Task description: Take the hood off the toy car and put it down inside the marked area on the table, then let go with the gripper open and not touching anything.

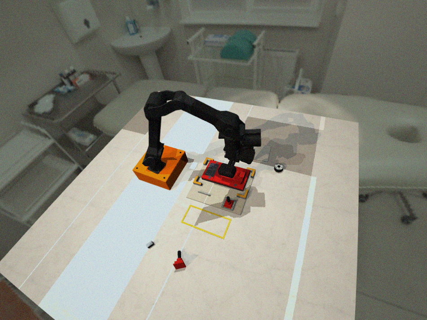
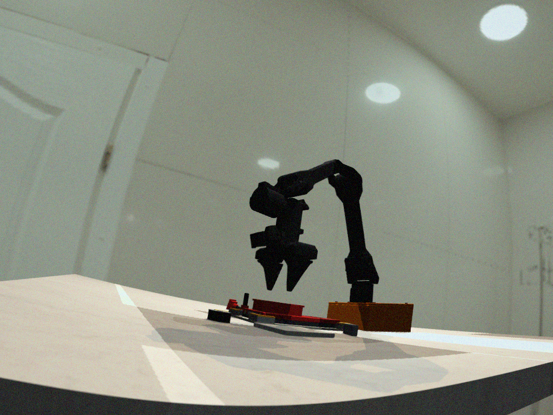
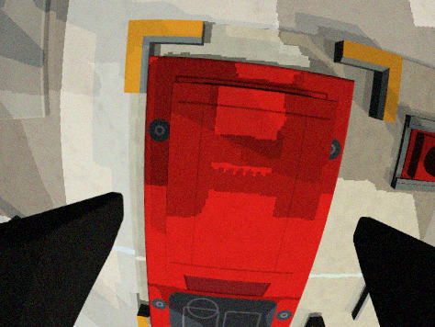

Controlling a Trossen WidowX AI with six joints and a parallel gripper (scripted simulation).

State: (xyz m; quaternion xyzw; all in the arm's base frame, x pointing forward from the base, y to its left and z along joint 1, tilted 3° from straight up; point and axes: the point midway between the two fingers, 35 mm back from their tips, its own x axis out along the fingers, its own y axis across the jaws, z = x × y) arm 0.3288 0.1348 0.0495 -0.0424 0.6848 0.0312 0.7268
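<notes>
Right now the red hood is 40 mm below my gripper tip. From my gripper tip the other things lie so: black wheel 160 mm ahead, 130 mm to the left, 70 mm below.
</notes>
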